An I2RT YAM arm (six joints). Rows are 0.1 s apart.
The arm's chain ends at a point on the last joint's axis. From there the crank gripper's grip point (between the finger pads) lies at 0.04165 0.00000 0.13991 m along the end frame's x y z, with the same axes.
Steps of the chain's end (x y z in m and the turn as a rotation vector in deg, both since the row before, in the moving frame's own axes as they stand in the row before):
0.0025, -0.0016, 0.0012, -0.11, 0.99, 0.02
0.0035, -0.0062, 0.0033, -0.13, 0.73, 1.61
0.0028, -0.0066, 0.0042, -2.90, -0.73, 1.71
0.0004, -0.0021, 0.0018, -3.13, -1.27, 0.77
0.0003, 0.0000, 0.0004, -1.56, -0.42, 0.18
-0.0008, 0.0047, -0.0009, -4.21, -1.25, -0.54
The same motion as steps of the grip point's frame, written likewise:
0.0049, -0.0013, 0.0005, -0.11, 0.99, 0.02
0.0053, -0.0047, 0.0028, -0.13, 0.73, 1.61
0.0009, 0.0017, 0.0045, -2.90, -0.73, 1.71
-0.0028, 0.0061, 0.0025, -3.13, -1.27, 0.77
-0.0007, 0.0039, 0.0006, -1.56, -0.42, 0.18
-0.0038, 0.0146, -0.0004, -4.21, -1.25, -0.54

